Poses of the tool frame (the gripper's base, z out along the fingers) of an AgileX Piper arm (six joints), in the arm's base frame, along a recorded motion.
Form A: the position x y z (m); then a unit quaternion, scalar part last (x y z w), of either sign.
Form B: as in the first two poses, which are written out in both.
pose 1, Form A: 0.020, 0.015, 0.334, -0.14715, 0.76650, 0.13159, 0.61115
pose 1, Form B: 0.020, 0.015, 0.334, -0.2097, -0.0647, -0.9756, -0.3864, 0.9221, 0.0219
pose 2, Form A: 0.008, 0.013, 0.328, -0.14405, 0.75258, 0.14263, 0.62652
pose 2, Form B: 0.008, 0.013, 0.328, -0.1734, -0.0381, -0.9841, -0.3955, 0.9178, 0.0342
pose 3, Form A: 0.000, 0.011, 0.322, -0.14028, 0.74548, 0.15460, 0.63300
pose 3, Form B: 0.000, 0.011, 0.322, -0.1593, -0.0134, -0.9871, -0.4049, 0.9128, 0.0529
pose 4, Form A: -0.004, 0.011, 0.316, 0.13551, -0.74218, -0.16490, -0.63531
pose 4, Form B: -0.004, 0.011, 0.316, -0.1560, 0.0084, -0.9877, -0.4107, 0.9089, 0.0726
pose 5, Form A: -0.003, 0.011, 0.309, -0.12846, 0.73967, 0.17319, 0.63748
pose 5, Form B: -0.003, 0.011, 0.309, -0.1542, 0.0308, -0.9876, -0.4109, 0.9070, 0.0924
